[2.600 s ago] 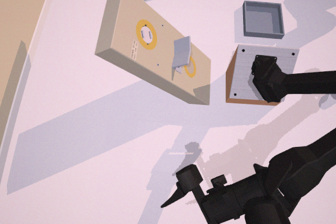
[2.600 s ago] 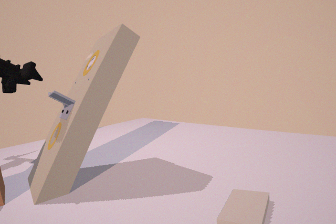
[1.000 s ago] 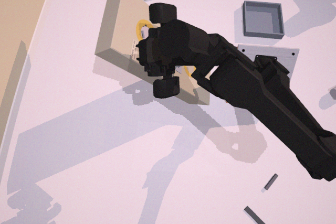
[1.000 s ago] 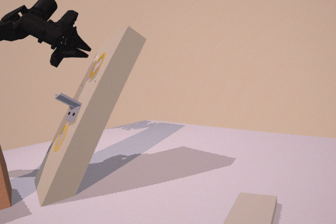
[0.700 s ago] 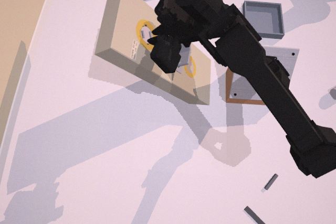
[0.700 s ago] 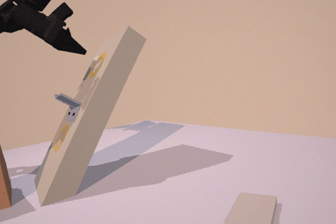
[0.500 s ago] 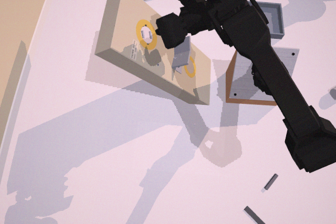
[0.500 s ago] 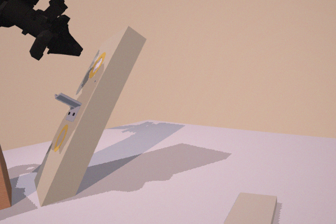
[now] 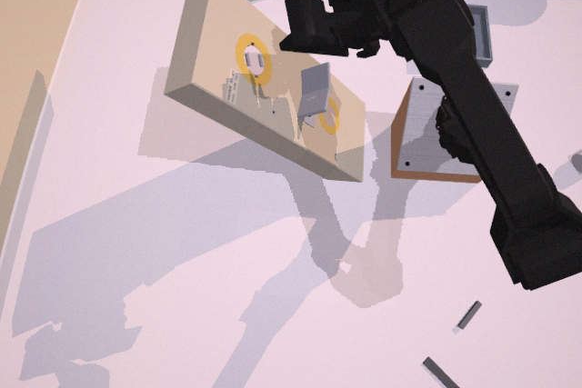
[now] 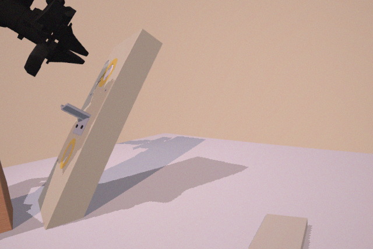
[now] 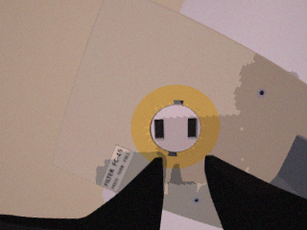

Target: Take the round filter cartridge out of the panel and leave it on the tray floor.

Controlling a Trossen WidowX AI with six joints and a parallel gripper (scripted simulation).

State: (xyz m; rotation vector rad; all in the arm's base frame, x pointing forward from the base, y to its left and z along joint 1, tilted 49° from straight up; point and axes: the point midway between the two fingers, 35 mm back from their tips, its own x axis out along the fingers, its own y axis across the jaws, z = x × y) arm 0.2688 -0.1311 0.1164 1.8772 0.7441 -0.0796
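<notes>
Now: gripper tip 6 cm short of the round filter cartridge and 4 cm above it. Also, from my gripper tip: grey tray: 35 cm behind, 28 cm to the right, 31 cm below; then beige block: 11 cm ahead, 39 cm to the right, 31 cm below; then grey bracket: 4 cm behind, 13 cm below.
</notes>
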